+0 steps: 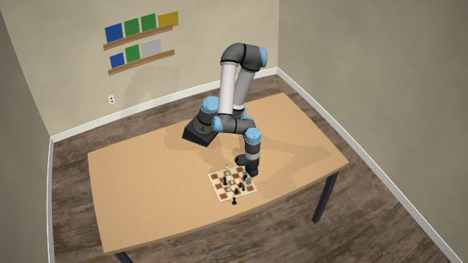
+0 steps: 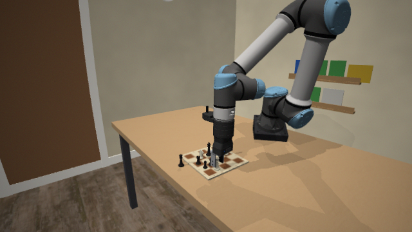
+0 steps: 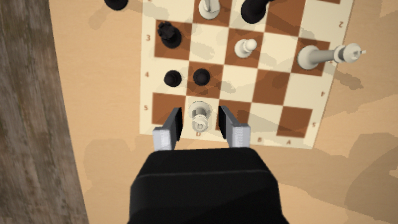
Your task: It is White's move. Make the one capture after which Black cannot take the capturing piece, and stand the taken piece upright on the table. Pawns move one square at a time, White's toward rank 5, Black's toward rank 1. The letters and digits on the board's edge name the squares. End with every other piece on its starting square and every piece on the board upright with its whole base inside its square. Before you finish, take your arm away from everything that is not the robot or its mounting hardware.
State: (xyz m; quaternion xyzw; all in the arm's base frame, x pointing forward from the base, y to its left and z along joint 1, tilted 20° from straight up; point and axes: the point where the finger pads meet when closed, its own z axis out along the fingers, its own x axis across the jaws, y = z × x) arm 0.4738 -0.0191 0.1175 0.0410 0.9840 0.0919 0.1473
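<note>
Now: the white pawn 50 mm behind my hand, 60 mm to the right of it and 30 mm below it. Round my hand: chessboard 50 mm behind, 60 mm to the right, 40 mm below.
</note>
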